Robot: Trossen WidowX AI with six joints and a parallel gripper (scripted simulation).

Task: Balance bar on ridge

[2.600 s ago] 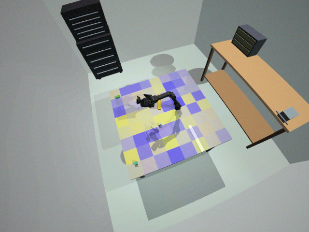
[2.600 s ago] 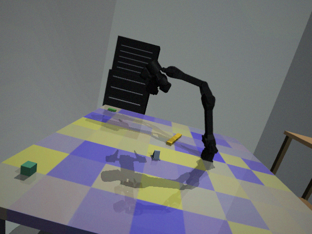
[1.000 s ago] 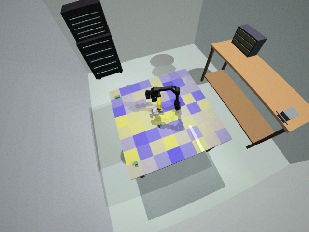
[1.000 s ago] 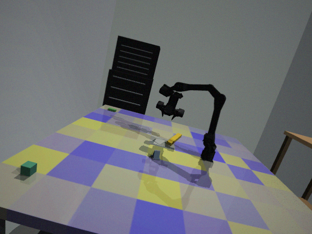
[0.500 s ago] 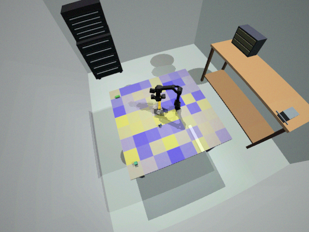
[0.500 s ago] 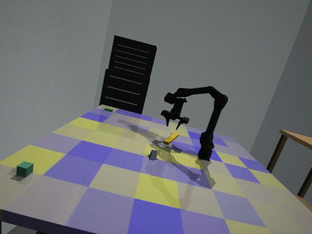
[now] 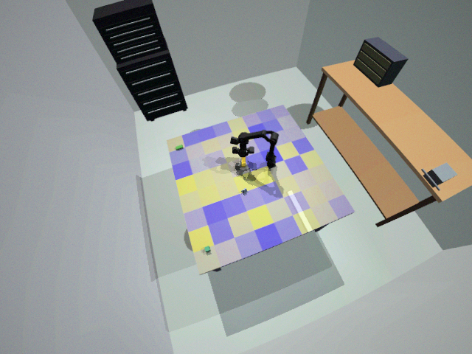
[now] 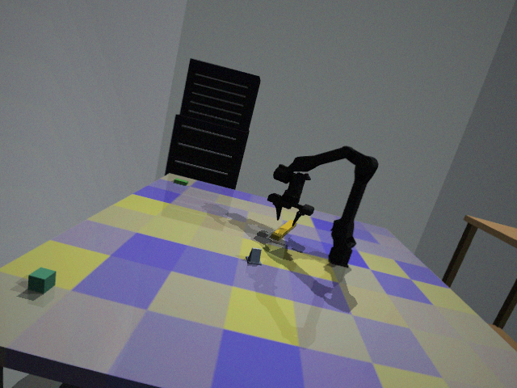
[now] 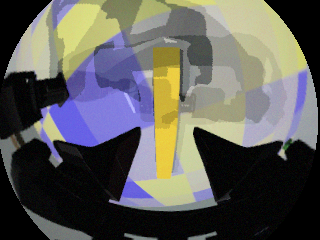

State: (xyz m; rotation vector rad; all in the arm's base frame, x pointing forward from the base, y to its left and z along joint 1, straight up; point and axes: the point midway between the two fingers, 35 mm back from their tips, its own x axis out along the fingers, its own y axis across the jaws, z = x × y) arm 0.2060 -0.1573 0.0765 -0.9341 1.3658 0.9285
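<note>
My gripper tip is now 30 mm to the left of the yellow bar, 30 mm above it and 10 mm past it. The rest, counted from my gripper tip: flat green block: 530 mm ahead, 340 mm to the right, 30 mm below; then teal cube: 660 mm to the left, 530 mm ahead, 30 mm below.
</note>
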